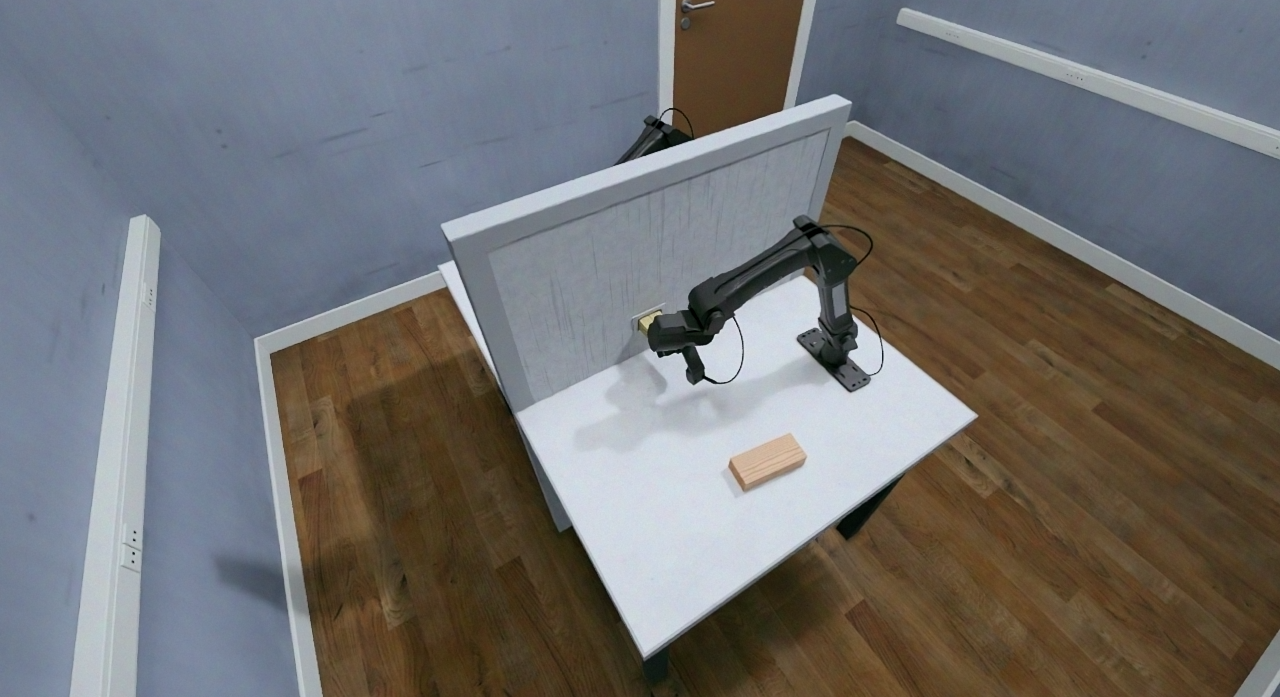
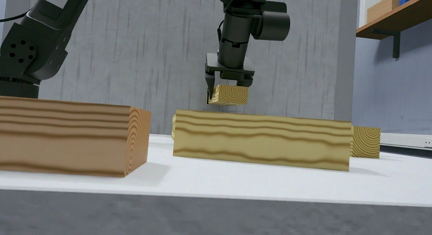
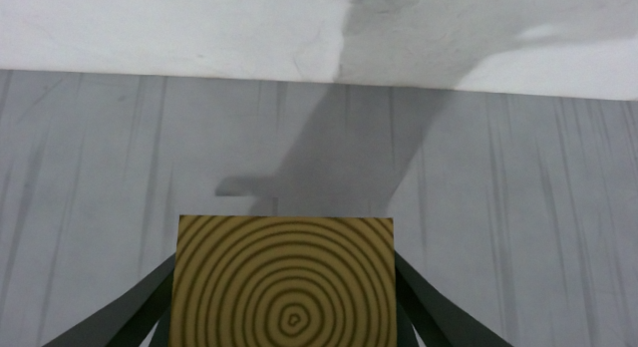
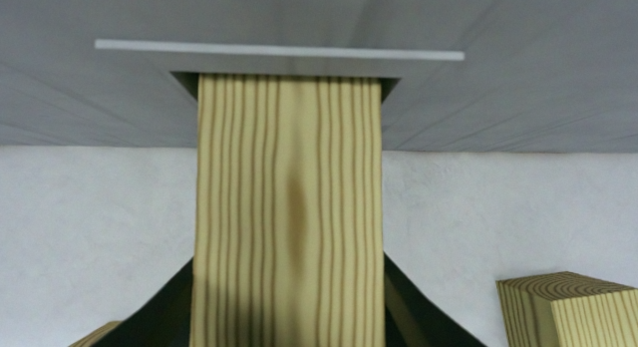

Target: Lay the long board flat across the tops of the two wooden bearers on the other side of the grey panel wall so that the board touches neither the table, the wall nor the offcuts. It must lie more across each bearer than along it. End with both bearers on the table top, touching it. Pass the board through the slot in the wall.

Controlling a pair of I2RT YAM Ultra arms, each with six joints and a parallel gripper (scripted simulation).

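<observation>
Right now the long pale board is 4 cm to the left of my right hand. From my right hand the other things lie so: brown offcut: 3 cm behind, 53 cm to the left, 8 cm below; then pale wooden bearer: 17 cm ahead, 14 cm to the right, 8 cm below.
</observation>
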